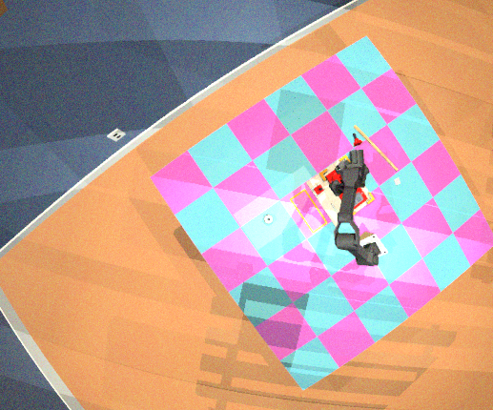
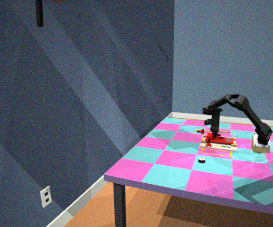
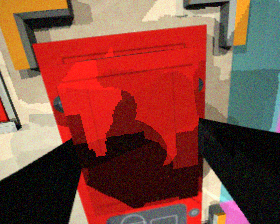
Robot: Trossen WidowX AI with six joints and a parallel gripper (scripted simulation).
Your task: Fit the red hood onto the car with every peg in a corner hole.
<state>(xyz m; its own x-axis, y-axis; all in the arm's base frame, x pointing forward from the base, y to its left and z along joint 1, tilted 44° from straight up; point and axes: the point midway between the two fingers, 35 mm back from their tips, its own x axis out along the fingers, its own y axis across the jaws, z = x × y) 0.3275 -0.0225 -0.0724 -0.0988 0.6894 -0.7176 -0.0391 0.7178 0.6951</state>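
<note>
Now: the red hood 10 mm above my gripper tip. From my gripper tip the other things lie so: wooden stick 240 mm to the right, 40 mm ahead, 30 mm below.
</note>
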